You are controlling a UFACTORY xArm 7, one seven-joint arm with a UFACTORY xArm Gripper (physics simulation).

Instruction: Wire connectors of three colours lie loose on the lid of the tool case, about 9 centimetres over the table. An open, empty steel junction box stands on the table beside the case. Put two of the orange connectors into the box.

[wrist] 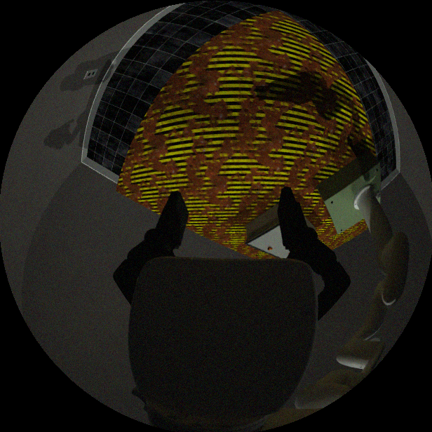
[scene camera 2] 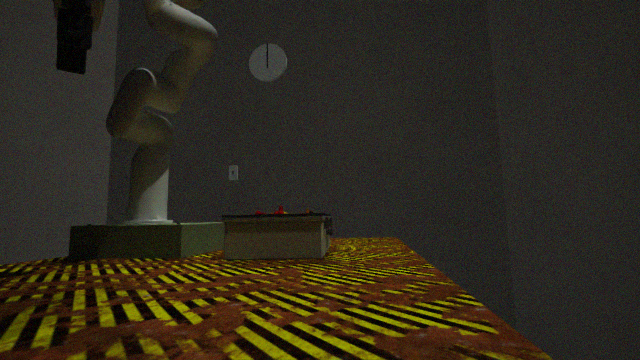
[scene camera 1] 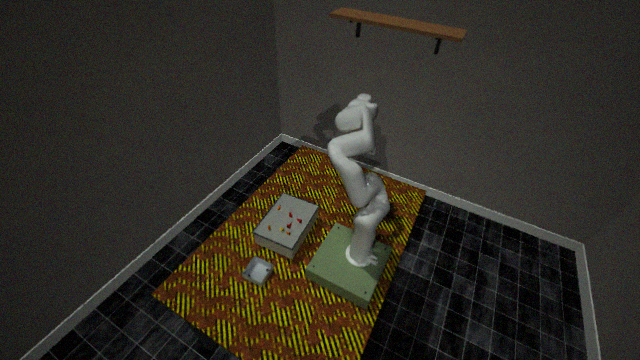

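The grey tool case stands on the striped table. On its lid lie three orange connectors, one near the far left edge, one near the left front and one near the front. A yellow connector lies beside the last. Three red connectors lie around the lid's middle. The open steel junction box stands in front of the case, with no connector visible inside. My gripper is open and empty, high above the table, away from case and box.
The arm stands on a green base block to the right of the case and box in scene camera 1. A wooden shelf is on the wall. A round clock hangs on another wall.
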